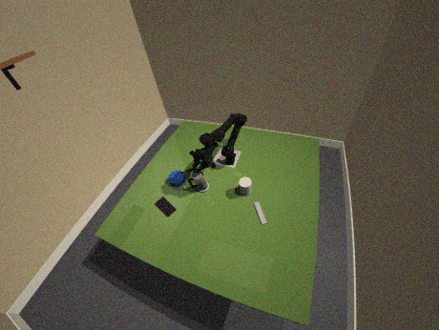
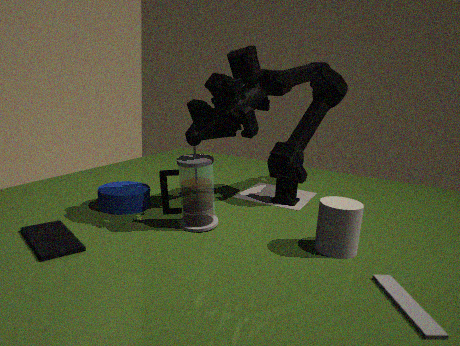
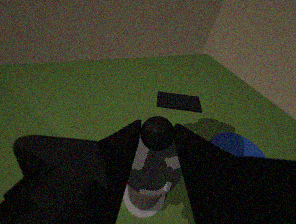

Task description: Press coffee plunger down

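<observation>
My gripper tip is now 1 cm past the glass coffee press, 1 cm to the left of it and 10 cm above it. From my gripper tip the other things lie so: grey strip (8 cm ahead, 42 cm to the left, 19 cm below); then blue round tin (4 cm behind, 20 cm to the right, 17 cm below).
</observation>
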